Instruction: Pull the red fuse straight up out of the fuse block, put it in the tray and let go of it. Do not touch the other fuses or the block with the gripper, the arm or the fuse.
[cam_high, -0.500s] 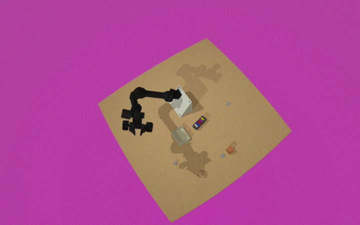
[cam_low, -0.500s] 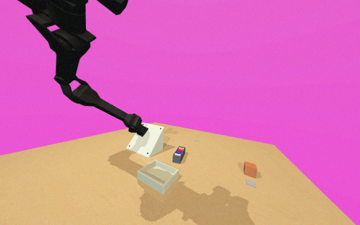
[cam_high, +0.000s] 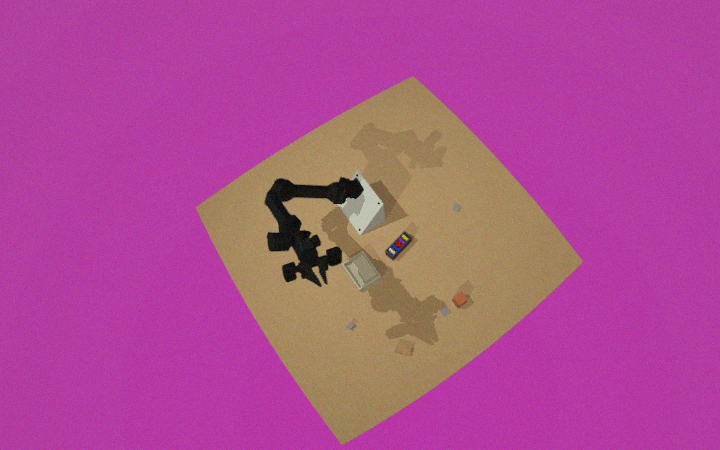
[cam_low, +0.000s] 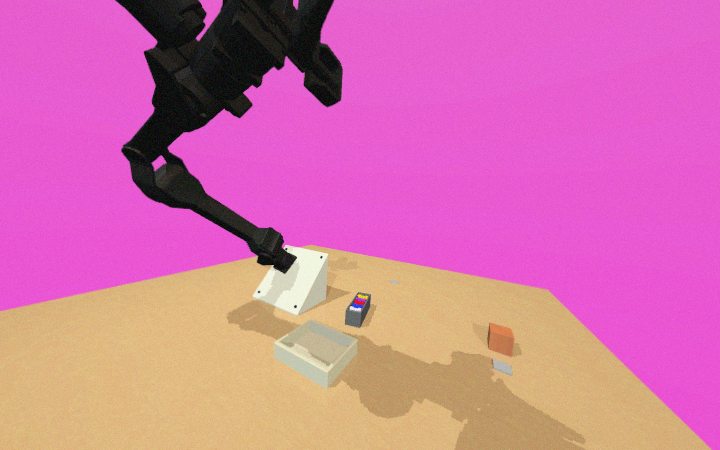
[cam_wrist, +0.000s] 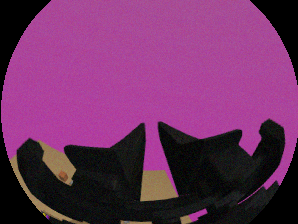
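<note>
My gripper tip is 480 mm above the red fuse, 340 mm to the right of it and 180 mm past it. From my gripper tip the other things lie so: orange cube 480 mm below, 430 mm to the left, 150 mm ahead; tan block 500 mm below, 210 mm ahead, 150 mm to the left; tray 500 mm below, 160 mm to the left, 160 mm behind.
</note>
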